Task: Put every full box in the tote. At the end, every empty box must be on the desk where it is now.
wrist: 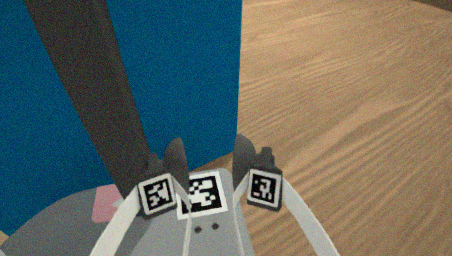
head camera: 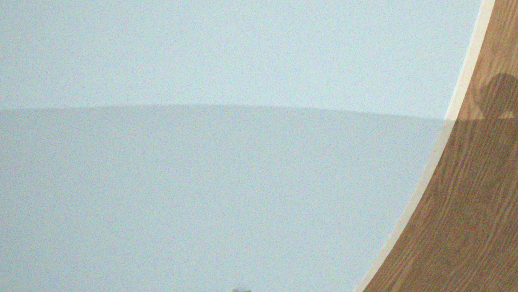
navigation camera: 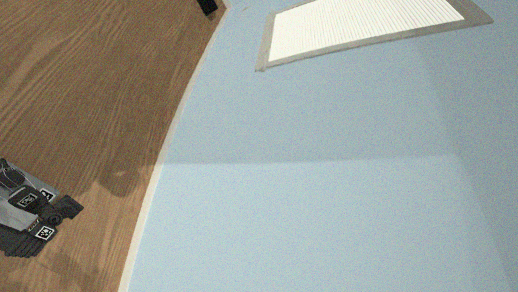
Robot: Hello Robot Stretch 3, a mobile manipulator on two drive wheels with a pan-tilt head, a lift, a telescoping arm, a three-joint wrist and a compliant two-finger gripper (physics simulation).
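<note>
My gripper [wrist: 210,154] is open in the wrist view, with its two dark fingertips apart and nothing between them. It points down over the wood floor. A large plain blue surface [wrist: 185,65] fills the left and middle of that view, behind the left finger; what it belongs to cannot be told. Parts of my wrist [navigation camera: 32,212] with square markers show at the left edge of the navigation view. No box shows in these views, and neither the tote nor the desk can be made out.
The wood floor [head camera: 470,215] [navigation camera: 100,100] [wrist: 350,100] meets a pale blue wall [head camera: 200,175] [navigation camera: 320,210] along a light skirting board [head camera: 427,170] [navigation camera: 167,135]. A window [navigation camera: 350,30] is in the wall. A black object [navigation camera: 207,6] lies near the wall. A dark bar [wrist: 90,75] crosses the wrist view.
</note>
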